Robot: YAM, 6 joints.
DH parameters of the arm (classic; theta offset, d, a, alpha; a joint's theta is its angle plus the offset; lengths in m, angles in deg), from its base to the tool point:
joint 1: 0 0.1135 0.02 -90
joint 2: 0 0 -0.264 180
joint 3: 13.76 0 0.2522 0
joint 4: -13.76 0 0.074 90
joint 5: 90 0 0 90
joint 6: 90 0.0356 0 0
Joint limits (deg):
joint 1: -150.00..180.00
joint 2: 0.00..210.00
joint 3: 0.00..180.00
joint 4: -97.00..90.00
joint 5: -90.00..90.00
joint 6: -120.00..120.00
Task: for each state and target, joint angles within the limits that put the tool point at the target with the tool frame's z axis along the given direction. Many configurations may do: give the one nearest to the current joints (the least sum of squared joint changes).
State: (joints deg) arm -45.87 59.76 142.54 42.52 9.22 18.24
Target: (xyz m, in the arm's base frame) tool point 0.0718 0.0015 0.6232 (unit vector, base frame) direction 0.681 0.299 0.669
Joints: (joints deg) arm -10.88 54.77 99.78 2.52 -24.96 18.24
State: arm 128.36 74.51 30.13 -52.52 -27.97 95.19
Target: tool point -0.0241 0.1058 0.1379 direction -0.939 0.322 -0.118
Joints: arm 84.35 25.84 0.08 -1.61 -75.12 95.19
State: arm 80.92 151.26 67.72 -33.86 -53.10 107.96
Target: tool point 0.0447 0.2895 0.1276 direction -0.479 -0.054 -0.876
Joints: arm 78.04 106.98 61.04 -53.92 -27.22 107.96
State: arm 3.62 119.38 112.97 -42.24 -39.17 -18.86
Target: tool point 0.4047 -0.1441 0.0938 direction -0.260 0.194 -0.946
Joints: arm -20.04 141.00 108.31 -75.49 -5.34 -18.86
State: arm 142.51 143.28 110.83 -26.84 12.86 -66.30
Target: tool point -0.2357 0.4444 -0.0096 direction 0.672 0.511 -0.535
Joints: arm 121.35 159.50 116.44 -37.72 57.16 -66.30
